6 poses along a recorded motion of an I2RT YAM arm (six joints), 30 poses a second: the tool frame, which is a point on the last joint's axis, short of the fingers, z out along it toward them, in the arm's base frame.
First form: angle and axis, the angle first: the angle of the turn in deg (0 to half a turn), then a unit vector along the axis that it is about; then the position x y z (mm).
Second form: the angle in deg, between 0 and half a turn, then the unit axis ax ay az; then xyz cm. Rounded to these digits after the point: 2 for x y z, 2 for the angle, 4 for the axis.
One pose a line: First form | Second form
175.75, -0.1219, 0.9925, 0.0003, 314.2, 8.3, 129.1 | 175.75, -0.1219, 0.9925, 0.0003, 31.42, 0.83, 12.91
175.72, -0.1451, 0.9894, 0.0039, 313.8, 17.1, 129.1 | 175.72, -0.1451, 0.9894, 0.0039, 31.38, 1.71, 12.91
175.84, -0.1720, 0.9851, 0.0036, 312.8, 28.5, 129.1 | 175.84, -0.1720, 0.9851, 0.0036, 31.28, 2.85, 12.91
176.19, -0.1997, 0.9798, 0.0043, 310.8, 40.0, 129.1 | 176.19, -0.1997, 0.9798, 0.0043, 31.08, 4.00, 12.91
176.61, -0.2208, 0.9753, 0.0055, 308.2, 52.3, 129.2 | 176.61, -0.2208, 0.9753, 0.0055, 30.82, 5.23, 12.92
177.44, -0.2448, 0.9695, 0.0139, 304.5, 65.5, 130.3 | 177.44, -0.2448, 0.9695, 0.0139, 30.45, 6.55, 13.03
